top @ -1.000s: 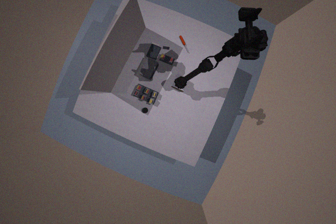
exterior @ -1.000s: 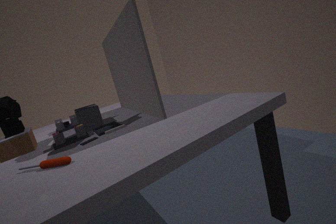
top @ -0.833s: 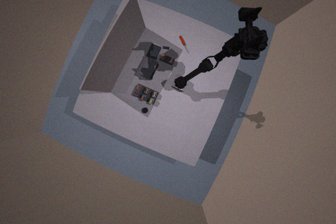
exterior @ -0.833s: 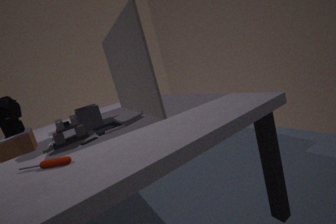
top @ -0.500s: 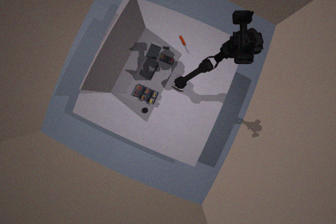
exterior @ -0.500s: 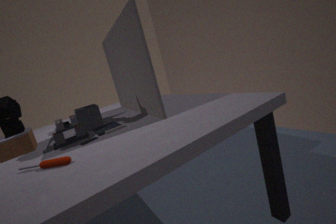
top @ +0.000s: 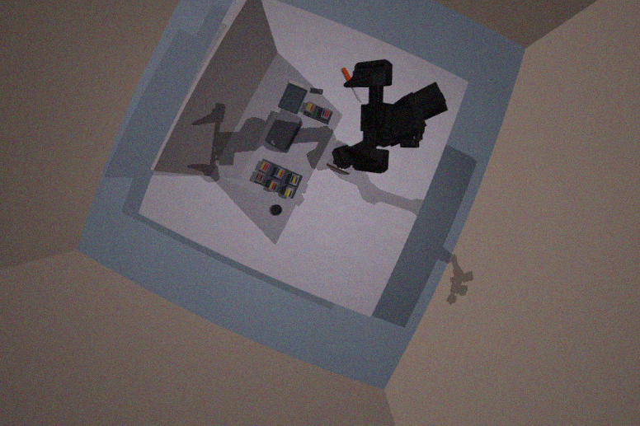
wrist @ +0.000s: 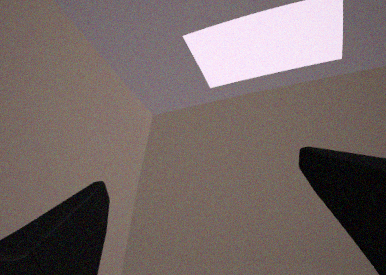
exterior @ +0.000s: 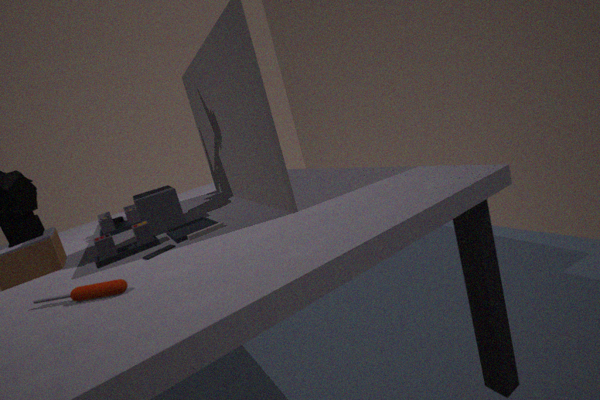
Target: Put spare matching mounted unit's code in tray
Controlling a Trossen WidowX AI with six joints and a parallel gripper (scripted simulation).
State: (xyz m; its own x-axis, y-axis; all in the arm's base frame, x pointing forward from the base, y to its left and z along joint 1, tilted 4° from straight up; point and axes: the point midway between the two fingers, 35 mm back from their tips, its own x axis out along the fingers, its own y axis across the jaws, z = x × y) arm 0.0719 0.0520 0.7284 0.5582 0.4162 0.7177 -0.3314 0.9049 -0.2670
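My gripper tip is now 800 mm above the grey spare, 270 mm short of it and 110 mm to the right of it. Also, from my gripper tip: upright grey panel: 620 mm below, 480 mm ahead, 110 mm to the right; grey mounted unit: 790 mm below, 240 mm ahead, 70 mm to the right; black disc: 830 mm below, 280 mm to the left, 160 mm ahead.
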